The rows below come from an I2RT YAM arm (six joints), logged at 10 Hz.
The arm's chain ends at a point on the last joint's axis. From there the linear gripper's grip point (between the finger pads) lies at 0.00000 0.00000 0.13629 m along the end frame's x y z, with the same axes.
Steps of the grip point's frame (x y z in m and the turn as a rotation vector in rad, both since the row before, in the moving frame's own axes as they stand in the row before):
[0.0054, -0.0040, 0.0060, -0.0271, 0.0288, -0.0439]
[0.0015, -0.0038, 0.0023, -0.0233, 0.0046, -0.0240]
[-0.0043, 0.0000, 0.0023, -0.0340, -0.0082, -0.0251]
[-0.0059, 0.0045, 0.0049, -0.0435, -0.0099, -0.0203]
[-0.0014, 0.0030, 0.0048, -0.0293, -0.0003, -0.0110]
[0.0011, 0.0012, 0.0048, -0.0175, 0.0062, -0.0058]
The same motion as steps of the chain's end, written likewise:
[0.0014, -0.0076, 0.0061, -0.0271, 0.0288, -0.0439]
[0.0008, -0.0070, 0.0023, -0.0233, 0.0046, -0.0240]
[-0.0032, -0.0046, 0.0024, -0.0340, -0.0082, -0.0251]
[-0.0046, -0.0014, 0.0050, -0.0435, -0.0099, -0.0203]
[-0.0014, -0.0010, 0.0049, -0.0293, -0.0003, -0.0110]
[0.0002, -0.0012, 0.0048, -0.0175, 0.0062, -0.0058]

